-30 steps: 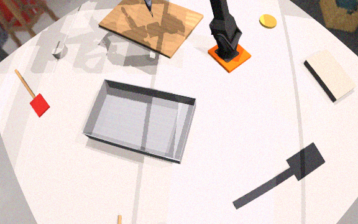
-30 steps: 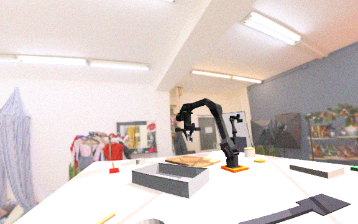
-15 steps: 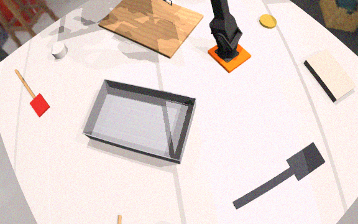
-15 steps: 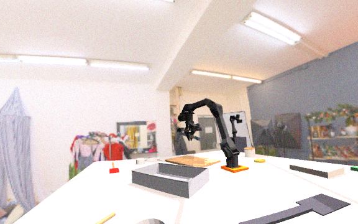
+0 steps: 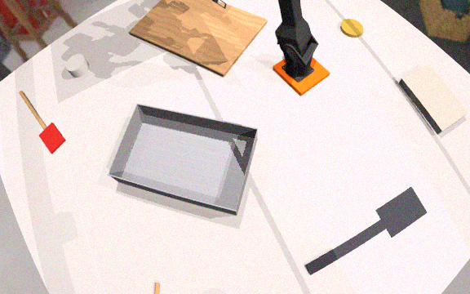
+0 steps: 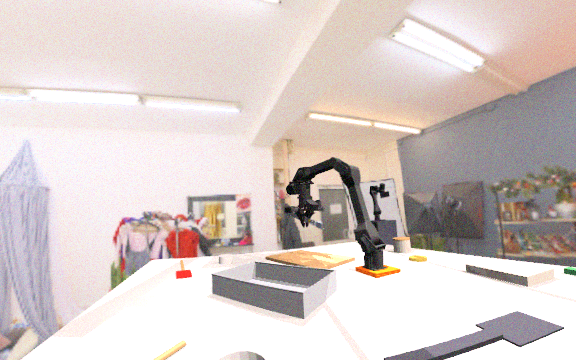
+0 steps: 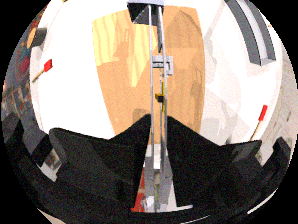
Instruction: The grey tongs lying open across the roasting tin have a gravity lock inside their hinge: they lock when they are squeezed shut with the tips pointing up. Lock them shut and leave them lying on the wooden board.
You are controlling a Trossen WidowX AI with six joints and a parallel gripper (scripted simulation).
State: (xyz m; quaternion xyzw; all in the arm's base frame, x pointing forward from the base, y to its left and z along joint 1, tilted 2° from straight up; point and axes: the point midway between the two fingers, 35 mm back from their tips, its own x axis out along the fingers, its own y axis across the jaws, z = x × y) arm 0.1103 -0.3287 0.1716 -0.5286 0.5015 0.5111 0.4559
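Right now the wooden board is 1 cm to the left of my gripper tip and 15 cm below it. Also, from my gripper tip: grey roasting tin (27 cm ahead, 34 cm to the left, 13 cm below); white cylinder (36 cm ahead, 13 cm to the right, 14 cm below); yellow disc (36 cm behind, 32 cm to the left, 14 cm below).
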